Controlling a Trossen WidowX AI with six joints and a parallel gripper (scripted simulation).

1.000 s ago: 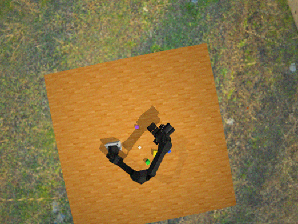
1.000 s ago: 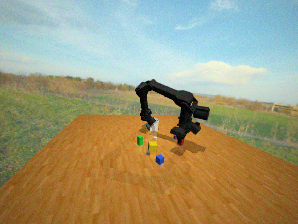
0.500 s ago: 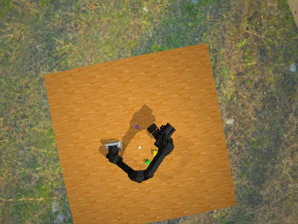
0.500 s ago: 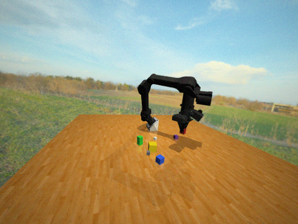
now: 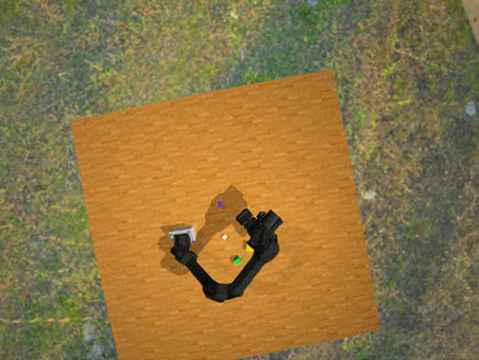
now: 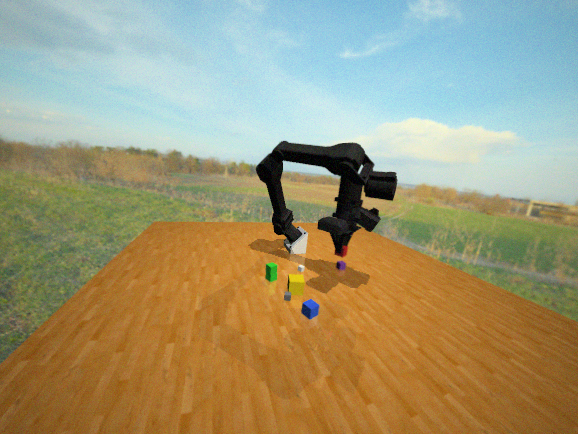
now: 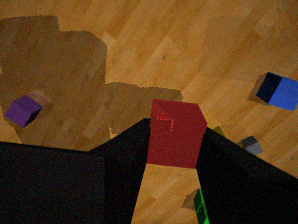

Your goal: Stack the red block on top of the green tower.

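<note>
Now: the yellow block 11 cm to the right of my gripper tip, 11 cm below it and 3 cm behind it. Also, from my gripper tip: red block right at my gripper tip; blue block 12 cm below, 10 cm to the right, 7 cm ahead; small grey block 14 cm to the right, 12 cm below, 1 cm ahead.
</note>
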